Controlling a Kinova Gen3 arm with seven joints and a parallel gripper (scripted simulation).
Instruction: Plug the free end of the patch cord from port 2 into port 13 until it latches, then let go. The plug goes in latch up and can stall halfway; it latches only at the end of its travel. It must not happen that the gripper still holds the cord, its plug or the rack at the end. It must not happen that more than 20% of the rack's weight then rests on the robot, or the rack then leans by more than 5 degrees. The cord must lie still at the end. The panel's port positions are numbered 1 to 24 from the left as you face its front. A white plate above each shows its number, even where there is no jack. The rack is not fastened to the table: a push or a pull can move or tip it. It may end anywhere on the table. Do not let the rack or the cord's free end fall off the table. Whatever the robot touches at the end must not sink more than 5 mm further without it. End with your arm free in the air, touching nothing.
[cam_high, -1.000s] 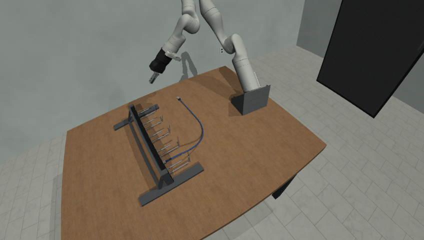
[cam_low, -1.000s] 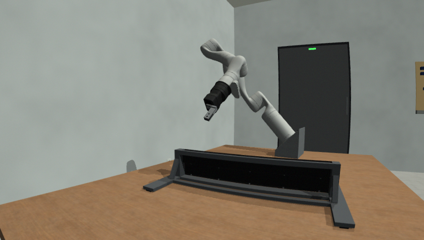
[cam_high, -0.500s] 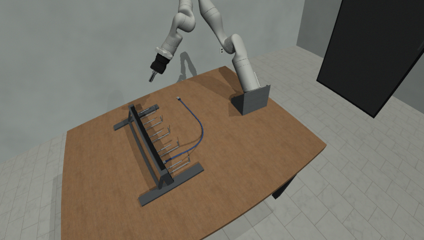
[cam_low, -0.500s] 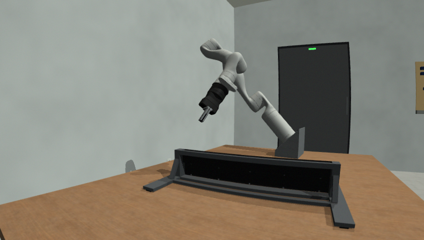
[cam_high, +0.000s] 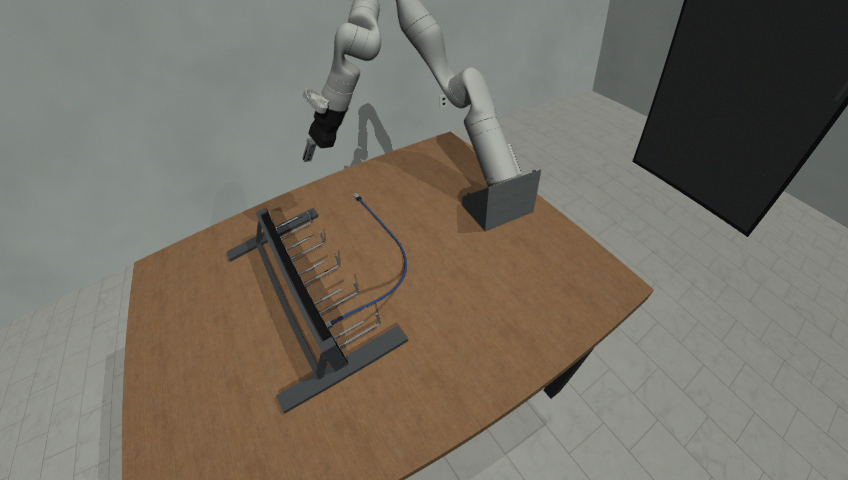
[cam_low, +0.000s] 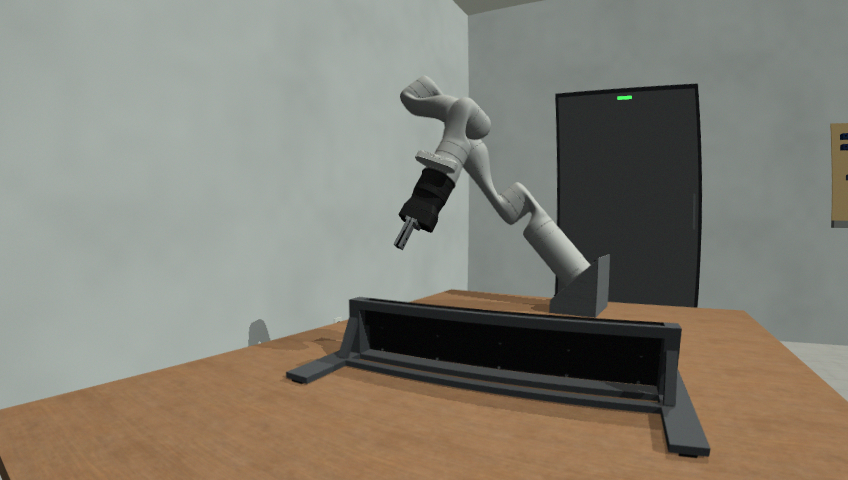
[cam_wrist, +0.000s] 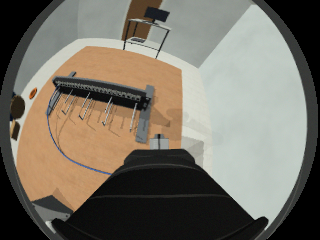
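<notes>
Now: hand 10 cm past the pale plug, 1 cm to the right of it and 19 cm above it.
</notes>
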